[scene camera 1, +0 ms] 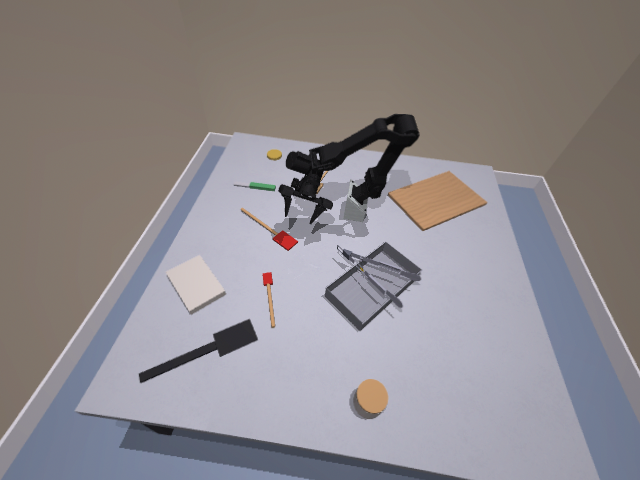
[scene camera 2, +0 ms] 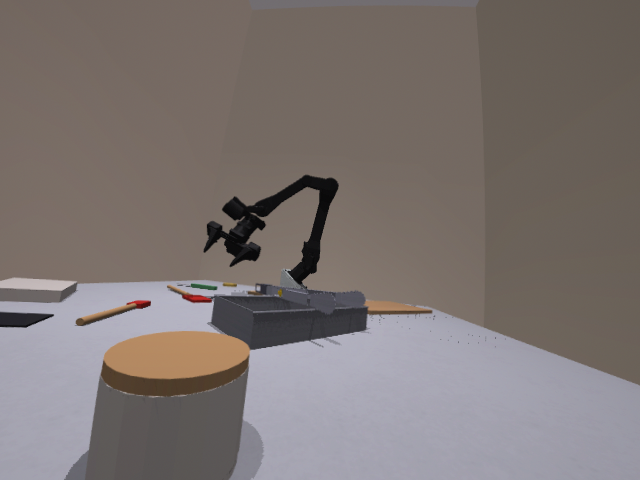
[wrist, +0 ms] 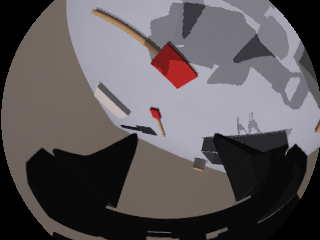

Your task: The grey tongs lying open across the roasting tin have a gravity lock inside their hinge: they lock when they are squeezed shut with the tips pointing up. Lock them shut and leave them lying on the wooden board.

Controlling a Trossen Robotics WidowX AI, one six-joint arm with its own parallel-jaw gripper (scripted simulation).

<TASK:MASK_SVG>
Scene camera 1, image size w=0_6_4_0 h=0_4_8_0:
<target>my gripper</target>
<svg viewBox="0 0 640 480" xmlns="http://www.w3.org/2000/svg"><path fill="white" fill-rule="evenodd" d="M280 185L278 192L284 197L285 217L287 217L292 195L318 203L315 206L309 224L312 224L324 211L327 211L327 209L331 210L333 207L332 201L322 197L316 198L321 181L319 179L305 175L301 181L293 178L291 187L283 184Z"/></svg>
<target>cork-topped jar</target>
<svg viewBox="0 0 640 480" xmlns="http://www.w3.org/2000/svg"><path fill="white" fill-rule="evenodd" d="M367 379L359 384L353 397L353 405L361 417L373 419L384 411L389 397L386 387L381 382Z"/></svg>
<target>white block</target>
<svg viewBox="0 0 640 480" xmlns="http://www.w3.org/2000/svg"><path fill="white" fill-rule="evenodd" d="M200 255L166 271L191 315L213 301L227 295L223 286Z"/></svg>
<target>black spatula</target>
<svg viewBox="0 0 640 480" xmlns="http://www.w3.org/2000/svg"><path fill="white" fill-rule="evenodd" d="M251 320L247 319L227 327L227 329L213 334L213 342L139 373L140 383L142 384L146 380L180 367L186 362L190 362L215 350L218 350L221 357L256 342L258 337Z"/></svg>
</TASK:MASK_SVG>
